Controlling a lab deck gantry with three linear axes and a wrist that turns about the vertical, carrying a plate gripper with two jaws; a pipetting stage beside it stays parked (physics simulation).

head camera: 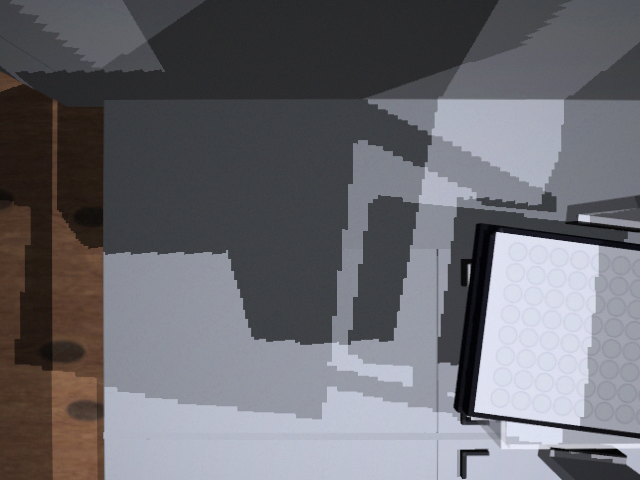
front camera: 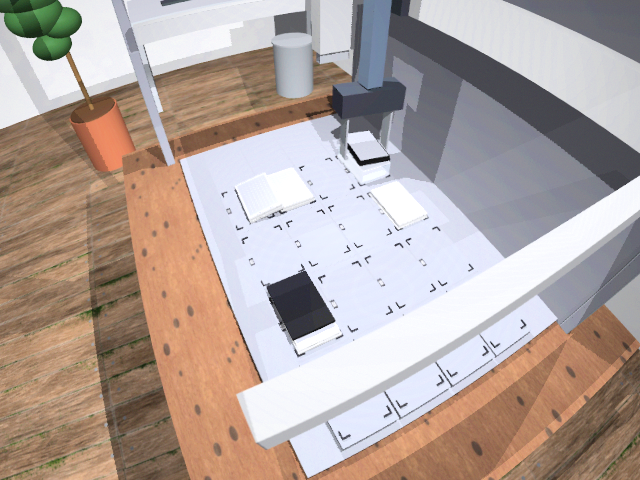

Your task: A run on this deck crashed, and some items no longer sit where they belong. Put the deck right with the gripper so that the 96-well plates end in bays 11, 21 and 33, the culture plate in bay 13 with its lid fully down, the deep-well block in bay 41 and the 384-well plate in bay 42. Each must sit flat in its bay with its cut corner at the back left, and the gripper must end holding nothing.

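Where they show: gripper, fingertip midpoint: [head camera: 589, 335] [front camera: 363, 152]; robot's base, link origin: [front camera: 223, 194].
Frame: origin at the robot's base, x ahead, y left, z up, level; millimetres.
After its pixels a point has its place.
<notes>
In the front view my gripper [front camera: 364, 150] @(x 49, y 374, z 32 mm) is open at the back of the deck, its two jaws standing on either side of a stack. The stack's upper plate [front camera: 368, 148] @(x 66, y 377, z 56 mm) [head camera: 542, 330] @(x 14, y 382, z 55 mm) has a black skirt and a pale top with round wells, and sits slightly turned on a clear-white piece [front camera: 376, 172] @(x 127, y 366, z 25 mm) [head camera: 532, 438] @(x 16, y 329, z 42 mm). In the head view gaps show between plate and jaws. At the back left, a white gridded plate [front camera: 256, 197] @(x 72, y 67, z 21 mm) is tipped against and overlaps a white plate [front camera: 293, 187] @(x 75, y 161, z 14 mm). Another white plate [front camera: 399, 204] @(x 238, y 360, z 14 mm) lies right of the middle. A black-topped plate [front camera: 300, 303] @(x 372, y 44, z 19 mm) sits on a white base [front camera: 319, 338] @(x 449, y 45, z 14 mm) at the left.
Black corner marks outline the bays on the pale deck [front camera: 217, 170] @(x -99, y 12, z 0 mm) [head camera: 206, 320] @(x -146, y 376, z 0 mm). A thick white beam [front camera: 439, 330] @(x 626, y 41, z 400 mm) crosses the front view and hides part of the front bays. A grey wall panel [front camera: 465, 155] @(x 270, y 499, z 141 mm) stands along the right. The head view cuts off the stack's right part.
</notes>
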